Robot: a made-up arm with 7 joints. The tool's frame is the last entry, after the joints. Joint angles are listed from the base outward.
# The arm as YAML. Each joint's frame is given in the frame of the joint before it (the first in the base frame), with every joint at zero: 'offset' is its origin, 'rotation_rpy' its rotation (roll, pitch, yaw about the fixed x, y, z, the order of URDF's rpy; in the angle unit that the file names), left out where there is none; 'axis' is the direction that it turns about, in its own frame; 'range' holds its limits. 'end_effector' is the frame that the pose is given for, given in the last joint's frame.
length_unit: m
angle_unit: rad
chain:
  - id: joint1
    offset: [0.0, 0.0, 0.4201]
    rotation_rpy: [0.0, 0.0, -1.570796]
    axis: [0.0, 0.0, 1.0]
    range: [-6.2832, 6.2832]
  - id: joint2
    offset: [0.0, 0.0, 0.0]
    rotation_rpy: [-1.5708, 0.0, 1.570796]
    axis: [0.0, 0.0, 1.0]
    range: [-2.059, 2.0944]
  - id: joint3
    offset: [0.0, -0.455, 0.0]
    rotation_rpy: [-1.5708, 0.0, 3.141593]
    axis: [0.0, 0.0, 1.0]
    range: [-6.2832, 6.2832]
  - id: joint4
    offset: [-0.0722, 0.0, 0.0]
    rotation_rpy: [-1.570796, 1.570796, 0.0]
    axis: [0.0, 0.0, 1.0]
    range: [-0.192, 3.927]
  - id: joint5
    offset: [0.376, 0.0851, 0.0]
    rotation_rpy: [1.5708, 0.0, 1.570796]
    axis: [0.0, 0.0, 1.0]
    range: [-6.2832, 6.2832]
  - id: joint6
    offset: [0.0, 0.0, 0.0]
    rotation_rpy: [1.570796, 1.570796, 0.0]
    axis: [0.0, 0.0, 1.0]
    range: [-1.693, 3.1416]
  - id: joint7
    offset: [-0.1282, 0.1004, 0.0]
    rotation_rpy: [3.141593, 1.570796, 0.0]
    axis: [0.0, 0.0, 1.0]
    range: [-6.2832, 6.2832]
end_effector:
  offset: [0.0, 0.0, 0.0]
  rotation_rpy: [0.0, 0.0, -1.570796]
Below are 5 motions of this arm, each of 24 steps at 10 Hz.
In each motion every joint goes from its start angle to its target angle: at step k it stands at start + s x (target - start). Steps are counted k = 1, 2, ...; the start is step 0. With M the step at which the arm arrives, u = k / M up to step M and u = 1 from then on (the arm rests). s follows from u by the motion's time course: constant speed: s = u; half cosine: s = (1 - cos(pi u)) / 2; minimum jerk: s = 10 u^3 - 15 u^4 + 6 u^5.
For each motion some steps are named. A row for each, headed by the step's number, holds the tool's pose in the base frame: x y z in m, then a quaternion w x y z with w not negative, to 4 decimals.
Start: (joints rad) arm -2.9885 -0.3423 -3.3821 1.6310 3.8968 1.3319 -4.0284
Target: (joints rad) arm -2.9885 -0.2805 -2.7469 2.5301 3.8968 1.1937 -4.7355
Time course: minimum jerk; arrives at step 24
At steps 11, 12, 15, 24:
11: 0.6980 0.0562 1.0442 0.3778 0.2921 -0.2323 0.8473
12: 0.6785 0.0758 1.0795 0.3672 0.2830 -0.2402 0.8529
15: 0.6061 0.1146 1.1756 0.3364 0.2600 -0.2693 0.8641
24: 0.4960 0.1212 1.2738 0.2987 0.2419 -0.3162 0.8673

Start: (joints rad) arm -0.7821 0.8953 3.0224 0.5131 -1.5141 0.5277 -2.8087
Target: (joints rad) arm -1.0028 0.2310 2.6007 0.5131 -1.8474 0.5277 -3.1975
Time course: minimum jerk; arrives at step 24
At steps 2, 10, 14, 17, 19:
2: -0.1471 0.1856 0.7582 0.5997 -0.7776 0.0716 0.1748
10: -0.1296 0.2816 0.6893 0.5499 -0.8342 0.0367 0.0222
14: -0.0905 0.3473 0.6152 0.4776 -0.8719 -0.0029 -0.1079
17: -0.0557 0.3762 0.5657 0.4189 -0.8886 -0.0315 -0.1840
19: -0.0379 0.3856 0.5433 0.3893 -0.8942 -0.0452 -0.2162

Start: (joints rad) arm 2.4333 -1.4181 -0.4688 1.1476 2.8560 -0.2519 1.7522
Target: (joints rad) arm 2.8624 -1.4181 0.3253 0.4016 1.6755 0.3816 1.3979
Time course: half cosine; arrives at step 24
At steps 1, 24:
1: 0.2832 0.0903 0.8698 0.3704 -0.0446 -0.4626 -0.8042
24: -0.0740 -0.0520 0.7656 0.0906 -0.6212 -0.2232 0.7458

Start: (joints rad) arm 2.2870 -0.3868 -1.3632 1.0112 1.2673 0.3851 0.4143
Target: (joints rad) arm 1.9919 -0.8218 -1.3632 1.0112 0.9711 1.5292 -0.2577
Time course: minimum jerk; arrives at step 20
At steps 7, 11, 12, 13, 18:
7: 0.4550 0.3306 0.6883 0.5725 -0.7648 0.1639 0.2458
11: 0.4494 0.2701 0.6993 0.6375 -0.7053 -0.0413 0.3073
12: 0.4455 0.2509 0.7026 0.6539 -0.6811 -0.0926 0.3161
13: 0.4410 0.2317 0.7054 0.6686 -0.6557 -0.1393 0.3219
18: 0.4253 0.1721 0.7115 0.7048 -0.5717 -0.2635 0.3272

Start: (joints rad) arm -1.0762 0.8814 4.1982 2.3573 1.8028 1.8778 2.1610
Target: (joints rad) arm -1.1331 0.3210 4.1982 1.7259 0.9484 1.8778 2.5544
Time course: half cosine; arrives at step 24
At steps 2, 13, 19, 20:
2: 0.0068 -0.7161 0.9753 0.2094 0.4267 0.8466 -0.2395
13: -0.2850 -0.4619 1.0417 0.2615 0.7300 0.5911 -0.2220
19: -0.4088 -0.2905 0.9849 0.2888 0.8528 0.4155 -0.1289
20: -0.4191 -0.2724 0.9751 0.2909 0.8629 0.3967 -0.1154

